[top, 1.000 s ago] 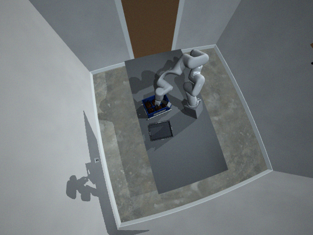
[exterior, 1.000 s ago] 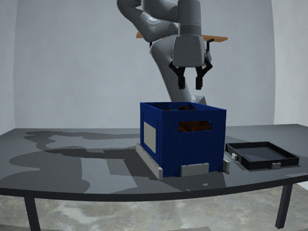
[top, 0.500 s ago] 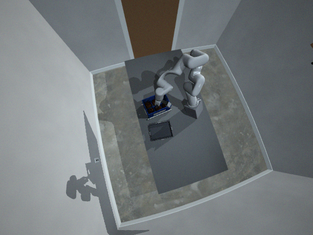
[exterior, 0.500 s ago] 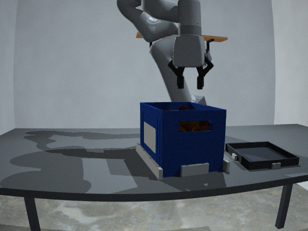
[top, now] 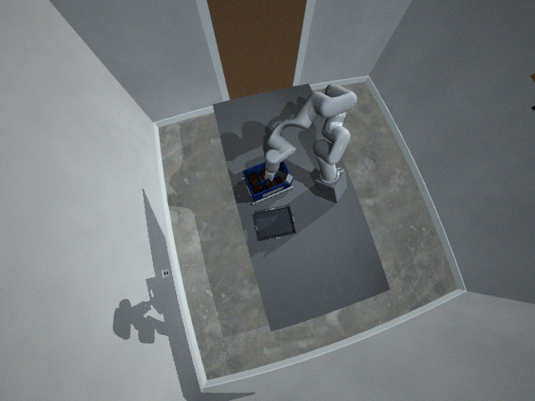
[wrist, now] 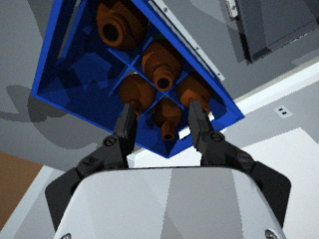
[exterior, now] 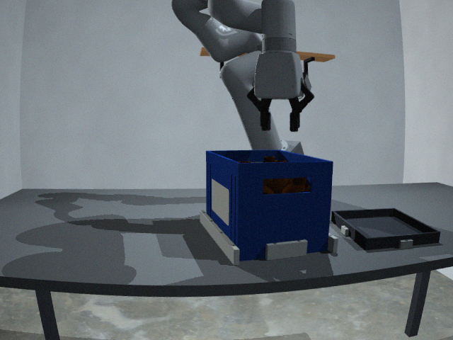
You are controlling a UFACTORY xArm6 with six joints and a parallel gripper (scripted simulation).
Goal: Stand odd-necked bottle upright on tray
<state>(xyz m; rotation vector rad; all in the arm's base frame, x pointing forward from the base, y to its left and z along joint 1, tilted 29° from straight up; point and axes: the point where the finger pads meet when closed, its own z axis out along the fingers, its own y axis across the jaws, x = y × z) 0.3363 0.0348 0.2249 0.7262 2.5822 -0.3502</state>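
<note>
The blue crate is 1 cm ahead of my hand, 4 cm to the right of it and 16 cm below it. Round my hand: bottle: 2 cm ahead, 8 cm to the right, 16 cm below; then dark tray: 3 cm ahead, 25 cm to the left, 23 cm below.
</note>
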